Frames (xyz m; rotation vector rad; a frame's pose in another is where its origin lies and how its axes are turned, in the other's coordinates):
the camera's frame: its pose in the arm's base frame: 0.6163 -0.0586 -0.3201 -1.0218 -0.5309 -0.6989
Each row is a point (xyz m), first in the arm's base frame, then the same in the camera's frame.
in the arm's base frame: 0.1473 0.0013 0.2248
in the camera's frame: 0.0458 -0.6422 0.3255
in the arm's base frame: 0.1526 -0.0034 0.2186
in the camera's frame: 0.0464 -0.6363 0.3182
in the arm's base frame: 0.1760 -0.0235 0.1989
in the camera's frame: 0.0539 -0.6145 0.2898
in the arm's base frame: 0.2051 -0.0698 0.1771
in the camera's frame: 0.0710 -0.5962 0.2365
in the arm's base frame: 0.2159 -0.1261 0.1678
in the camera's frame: 0.0872 -0.6021 0.1811
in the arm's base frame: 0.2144 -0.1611 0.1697
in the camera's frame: 0.0971 -0.6163 0.1506
